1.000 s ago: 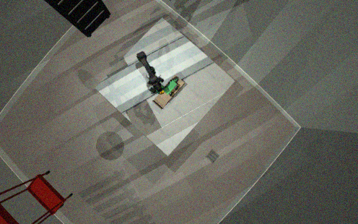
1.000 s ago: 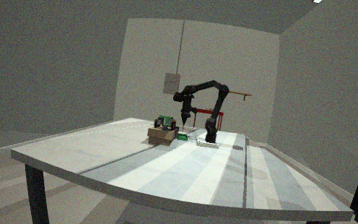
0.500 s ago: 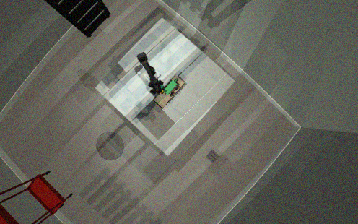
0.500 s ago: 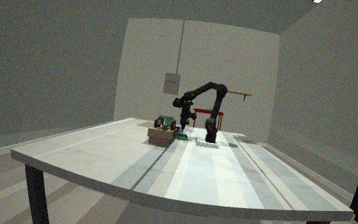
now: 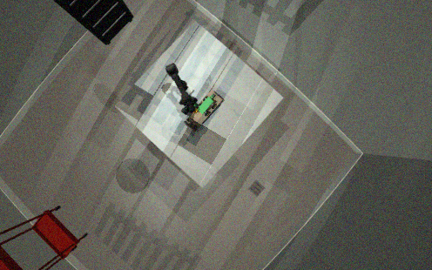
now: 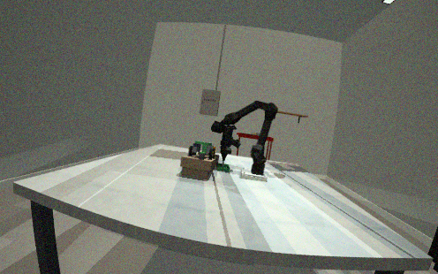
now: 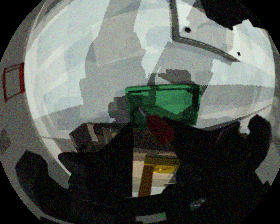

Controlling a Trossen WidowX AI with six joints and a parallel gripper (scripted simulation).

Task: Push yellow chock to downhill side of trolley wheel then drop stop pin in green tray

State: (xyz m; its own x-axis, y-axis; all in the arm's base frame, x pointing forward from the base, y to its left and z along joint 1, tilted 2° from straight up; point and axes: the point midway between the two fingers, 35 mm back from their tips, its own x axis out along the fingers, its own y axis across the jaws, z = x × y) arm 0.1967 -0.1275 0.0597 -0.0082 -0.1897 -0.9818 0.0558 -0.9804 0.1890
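My gripper tip is now 3 cm to the right of the green tray and 6 cm above it. Also, from my gripper tip: red-headed stop pin (1 cm below); yellow chock (7 cm ahead, 2 cm to the left, 3 cm above); tan ramp (12 cm ahead, 12 cm to the left, 1 cm below).
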